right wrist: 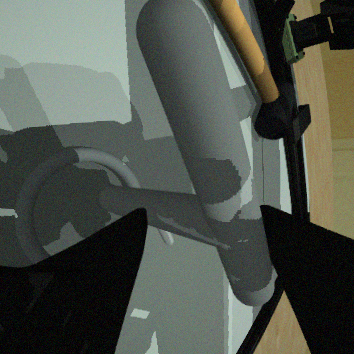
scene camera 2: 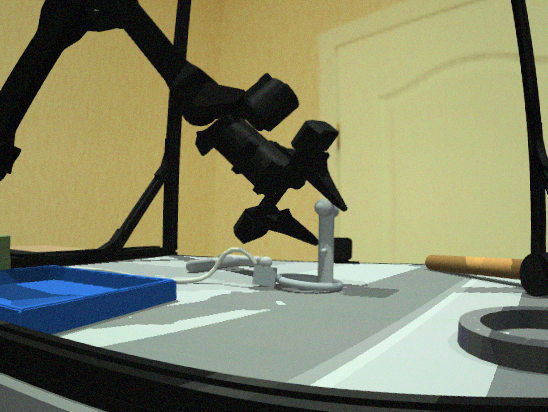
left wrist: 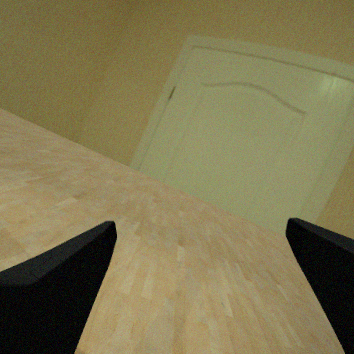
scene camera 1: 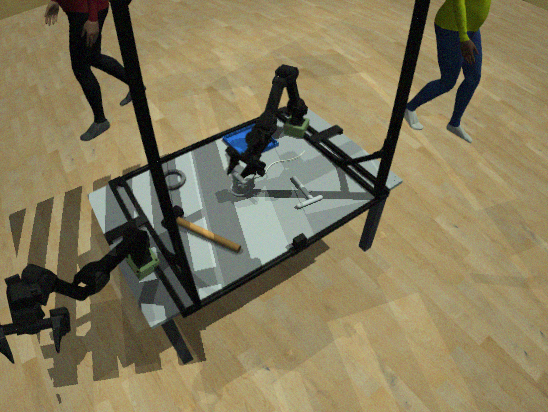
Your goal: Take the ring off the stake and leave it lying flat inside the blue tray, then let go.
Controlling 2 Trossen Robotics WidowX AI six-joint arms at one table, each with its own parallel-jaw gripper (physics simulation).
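Places are measured from the left arm's base along level axes (x right, y ahead, z up), in metres.
Where they show: left gripper, fingertip midpoint: [left wrist: 201, 228] [scene camera 1: 36, 356]; right gripper, fingertip midpoint: [right wrist: 201, 214] [scene camera 2: 331, 227] [scene camera 1: 232, 177]; left arm's base at its link origin: [right wrist: 295, 36] [scene camera 1: 141, 258]; right arm's base at its link origin: [scene camera 1: 296, 121].
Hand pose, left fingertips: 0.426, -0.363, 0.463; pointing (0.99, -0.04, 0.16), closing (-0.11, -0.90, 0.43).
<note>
Each offset is from my left fingertips to the centre of the thing, as dx, dy, dz.
The pale grey stake {-0.478, +0.854, -0.476} [scene camera 1: 238, 176] [scene camera 2: 326, 250] [right wrist: 170, 212] stands upright with a crossbar on top. A thin pale ring {-0.489, +0.890, -0.492} [scene camera 1: 235, 193] [scene camera 2: 300, 286] [right wrist: 24, 210] lies flat on the table around its foot. The blue tray {-0.705, +1.105, -0.491} [scene camera 1: 233, 141] [scene camera 2: 100, 309] lies beyond the stake in scene camera 1 and left of it in scene camera 2. My right gripper [scene camera 1: 246, 174] [scene camera 2: 330, 226] [right wrist: 201, 214] is partly open at the stake's top, its fingertips on either side of the crossbar with gaps showing. My left gripper [scene camera 1: 35, 356] [left wrist: 201, 228] is open and empty, off the table.
A thicker grey ring {-0.732, +0.682, -0.494} [scene camera 1: 175, 179] [scene camera 2: 470, 332] lies flat at the table's far left. A wooden-handled hammer {-0.397, +0.614, -0.482} [scene camera 1: 209, 234] [scene camera 2: 470, 265] [right wrist: 250, 50] lies toward the left. A white T-shaped thing {-0.315, +1.053, -0.492} [scene camera 1: 310, 201] and a white cable [scene camera 1: 285, 160] [scene camera 2: 215, 267] lie near the stake. Black frame posts [scene camera 1: 137, 100] [scene camera 1: 407, 75] rise beside the table.
</note>
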